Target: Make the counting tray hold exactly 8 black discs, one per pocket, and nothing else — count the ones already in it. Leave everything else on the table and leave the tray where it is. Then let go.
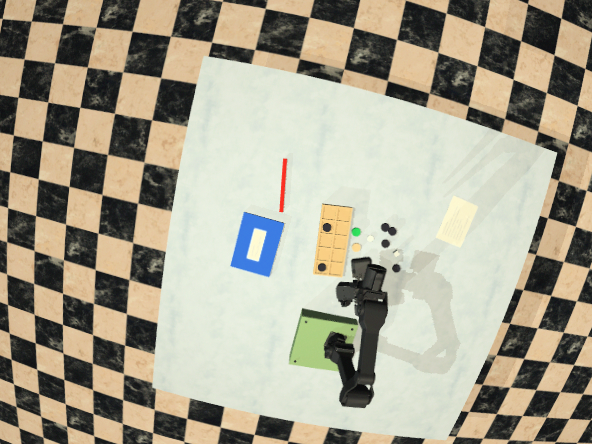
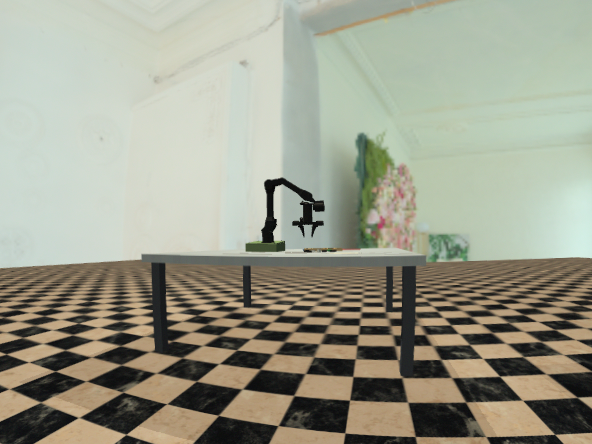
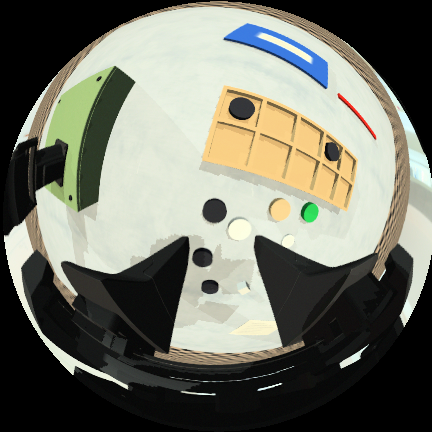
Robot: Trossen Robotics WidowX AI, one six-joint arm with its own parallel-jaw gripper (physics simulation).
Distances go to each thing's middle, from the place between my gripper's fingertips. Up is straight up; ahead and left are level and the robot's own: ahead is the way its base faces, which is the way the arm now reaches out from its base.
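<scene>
From where my hand is now, the tan counting tray (image 1: 331,247) is 120 mm to the left of it and 60 mm ahead of it, and the tray is also 80 mm below it.
</scene>
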